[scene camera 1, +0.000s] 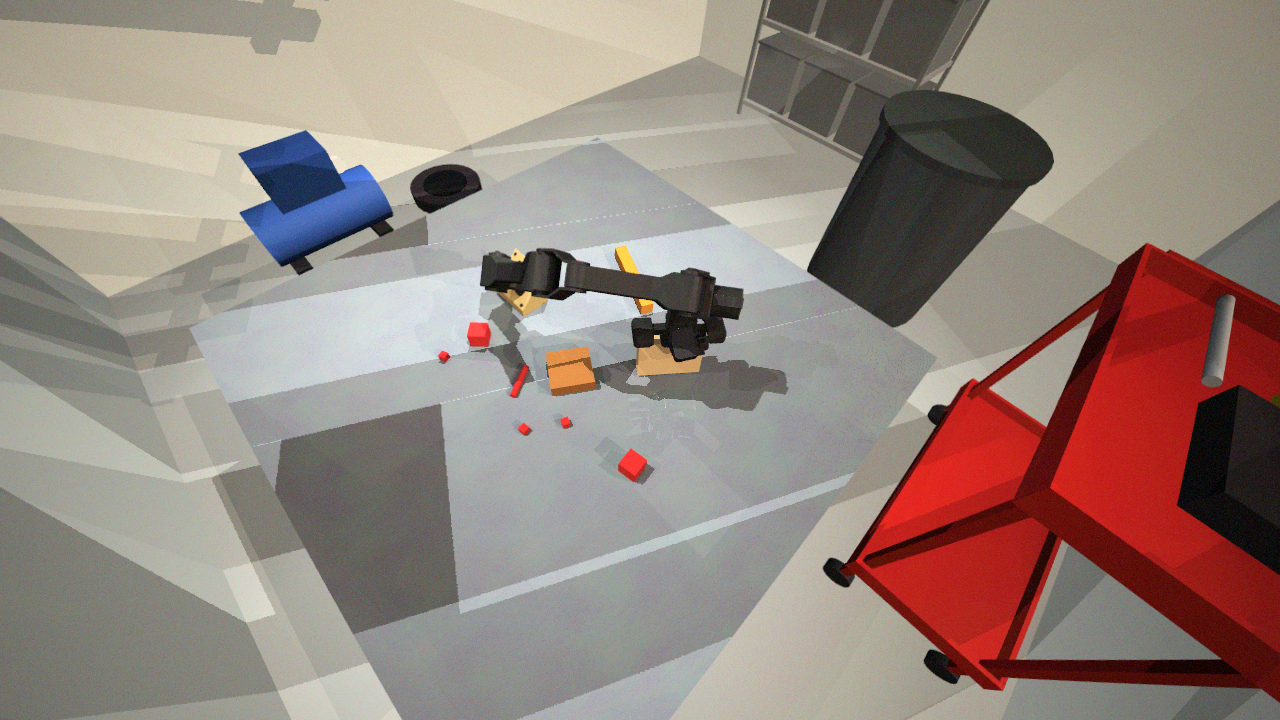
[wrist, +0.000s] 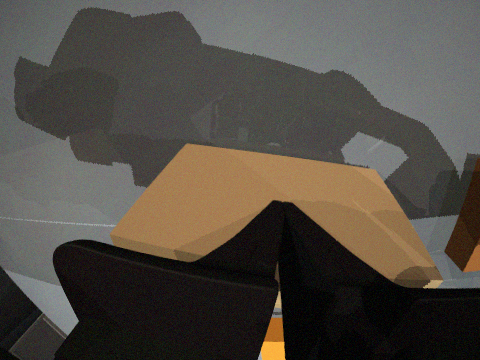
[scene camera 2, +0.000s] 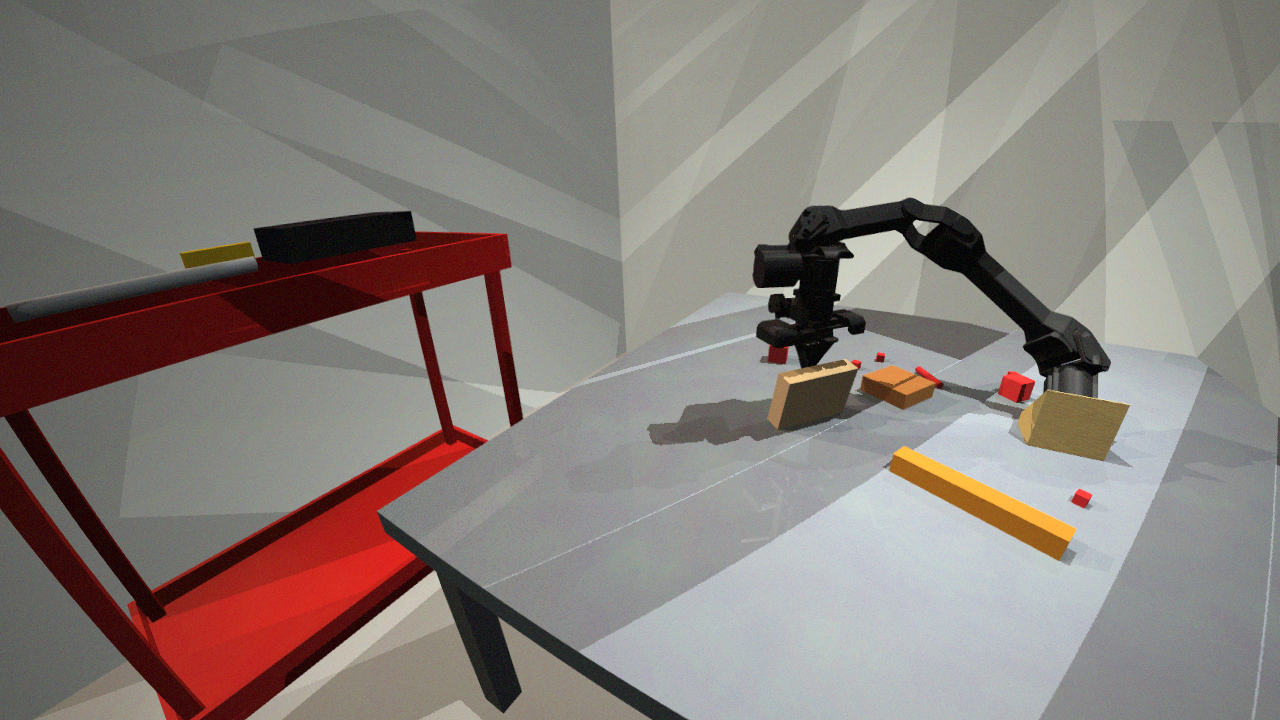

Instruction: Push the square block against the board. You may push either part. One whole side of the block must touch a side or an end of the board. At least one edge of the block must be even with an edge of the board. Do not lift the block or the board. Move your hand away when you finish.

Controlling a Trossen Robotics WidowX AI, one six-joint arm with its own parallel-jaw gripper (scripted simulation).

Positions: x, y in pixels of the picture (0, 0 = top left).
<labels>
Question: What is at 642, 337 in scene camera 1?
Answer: My gripper.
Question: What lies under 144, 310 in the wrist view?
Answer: My gripper.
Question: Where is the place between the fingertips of my gripper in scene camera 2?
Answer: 805, 373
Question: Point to a long yellow-orange board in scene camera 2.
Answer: At 1048, 535
</labels>
